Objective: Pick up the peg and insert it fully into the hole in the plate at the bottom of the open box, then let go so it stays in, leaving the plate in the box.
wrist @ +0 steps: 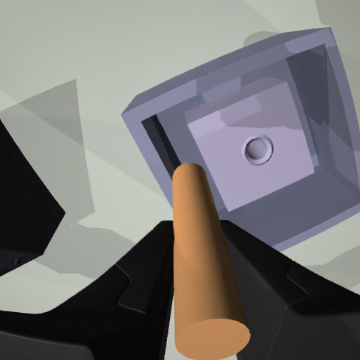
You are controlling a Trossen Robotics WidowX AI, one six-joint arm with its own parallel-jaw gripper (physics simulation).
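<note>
An orange-brown round peg [202,260] is held between the two black fingers of my gripper [194,232], which is shut on it. The peg's far end overlaps the near left edge of the open box in the view. The blue-grey open box [210,69] stands on the table, slightly turned. Inside it lies a pale lilac square plate [227,170] with a round hole [257,149] right of its middle. The hole shows free of the peg, up and to the right of the peg's far end. The peg's height above the box is hard to tell.
A dark block-like object [25,210] stands at the left edge of the view, left of the gripper. The pale table [100,40] carries several grey shadows. The box walls rise around the plate on all sides.
</note>
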